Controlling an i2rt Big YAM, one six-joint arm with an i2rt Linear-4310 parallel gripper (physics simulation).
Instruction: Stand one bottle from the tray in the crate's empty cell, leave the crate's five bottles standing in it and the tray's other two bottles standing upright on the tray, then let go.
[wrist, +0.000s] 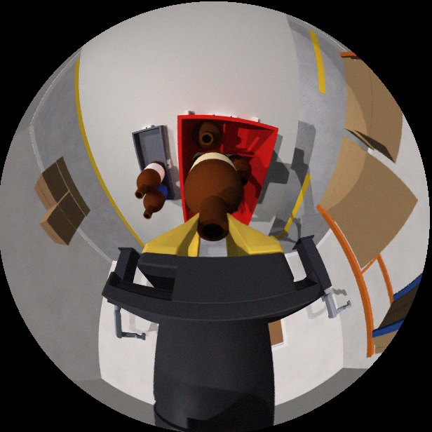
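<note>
My gripper is shut on the neck of a brown bottle with a cream label. The bottle hangs over the red crate, its body away from the camera, and hides much of the crate's inside. In the crate, one brown bottle shows at the far end and another brown bottle shows partly to the right of the held one; the others and the empty cell are hidden or unclear. The grey tray is left of the crate. Two brown bottles stand at its near end.
The crate's red walls rise close around the held bottle, and the tray lies a short way off the crate's left wall. Cardboard boxes are at far left, and larger cardboard boxes with an orange rack are at right. Yellow lines mark the floor.
</note>
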